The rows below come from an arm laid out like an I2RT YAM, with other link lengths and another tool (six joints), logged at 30 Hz.
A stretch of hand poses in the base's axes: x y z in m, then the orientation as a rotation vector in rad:
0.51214 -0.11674 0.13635 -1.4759 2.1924 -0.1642
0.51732 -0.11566 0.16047 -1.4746 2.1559 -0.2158
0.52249 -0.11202 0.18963 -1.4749 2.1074 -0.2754
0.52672 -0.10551 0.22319 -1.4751 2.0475 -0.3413
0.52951 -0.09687 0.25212 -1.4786 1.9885 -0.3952
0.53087 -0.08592 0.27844 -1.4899 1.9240 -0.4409
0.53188 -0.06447 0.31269 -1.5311 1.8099 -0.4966
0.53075 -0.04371 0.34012 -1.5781 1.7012 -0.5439
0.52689 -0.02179 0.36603 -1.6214 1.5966 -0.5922
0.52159 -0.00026 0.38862 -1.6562 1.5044 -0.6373
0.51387 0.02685 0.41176 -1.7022 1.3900 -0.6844
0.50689 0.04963 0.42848 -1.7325 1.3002 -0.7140
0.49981 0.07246 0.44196 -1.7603 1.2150 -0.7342
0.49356 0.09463 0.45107 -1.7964 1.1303 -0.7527
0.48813 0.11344 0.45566 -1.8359 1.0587 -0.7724
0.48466 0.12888 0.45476 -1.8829 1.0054 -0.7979
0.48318 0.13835 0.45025 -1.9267 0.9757 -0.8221
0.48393 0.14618 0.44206 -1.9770 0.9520 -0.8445
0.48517 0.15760 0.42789 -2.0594 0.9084 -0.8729
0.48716 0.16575 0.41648 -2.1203 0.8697 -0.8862
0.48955 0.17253 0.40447 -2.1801 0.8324 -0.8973
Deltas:
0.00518 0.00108 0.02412 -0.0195 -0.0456 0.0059
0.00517 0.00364 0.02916 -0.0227 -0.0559 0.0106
0.00423 0.00651 0.03356 -0.0251 -0.0656 0.0147
0.00279 0.00864 0.02893 -0.0211 -0.0587 0.0187
0.00136 0.01095 0.02632 -0.0201 -0.0555 0.0276
0.00101 0.02145 0.03425 -0.0340 -0.0777 0.0663
-0.00113 0.02076 0.02743 -0.0372 -0.0657 0.0686
-0.00386 0.02192 0.02591 -0.0401 -0.0627 0.0642
-0.00530 0.02153 0.02259 -0.0379 -0.0561 0.0542
-0.00772 0.02711 0.02314 -0.0474 -0.0622 0.0709
-0.00698 0.02278 0.01672 -0.0318 -0.0471 0.0562
-0.00708 0.02283 0.01348 -0.0273 -0.0406 0.0559
-0.00625 0.02217 0.00911 -0.0346 -0.0342 0.0576
-0.00543 0.01881 0.00459 -0.0400 -0.0253 0.0480
-0.00347 0.01544 -0.00090 -0.0502 -0.0144 0.0332
-0.00148 0.00947 -0.00451 -0.0474 -0.0037 0.0160
0.00075 0.00783 -0.00819 -0.0518 0.0036 0.0126
0.00124 0.01142 -0.01417 -0.0812 0.0090 0.0257
0.00199 0.00815 -0.01141 -0.0569 0.0088 0.0252
0.00239 0.00678 -0.01201 -0.0554 0.0104 0.0238

